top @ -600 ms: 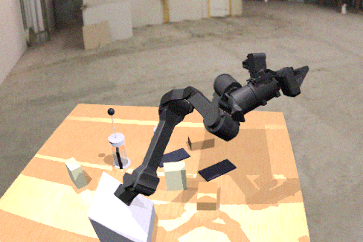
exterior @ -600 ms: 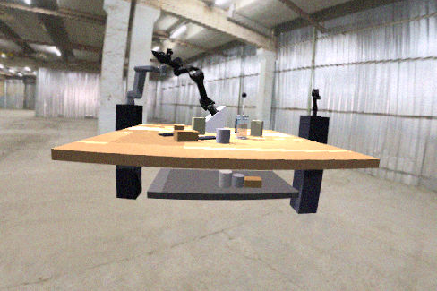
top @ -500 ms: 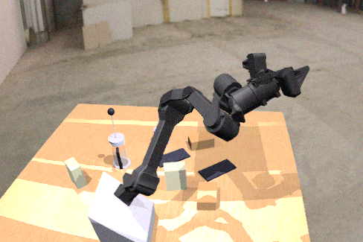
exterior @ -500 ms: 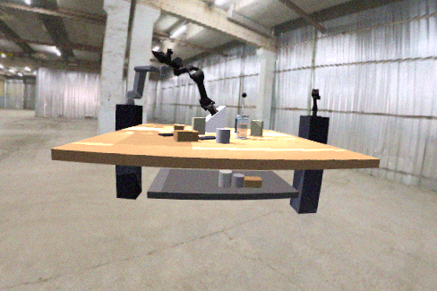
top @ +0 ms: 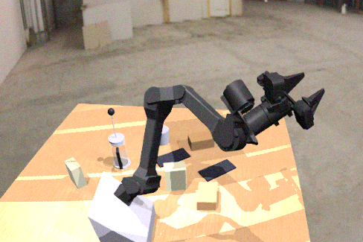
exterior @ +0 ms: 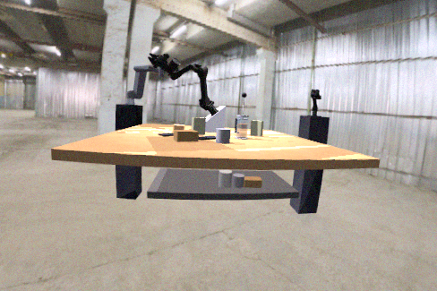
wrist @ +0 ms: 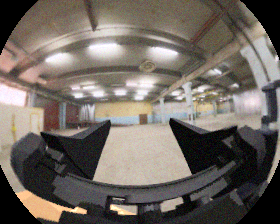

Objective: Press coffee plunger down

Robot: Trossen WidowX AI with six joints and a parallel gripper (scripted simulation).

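Right now my gripper tip is 24 cm short of the coffee press, 68 cm to the right of it and 42 cm above it.
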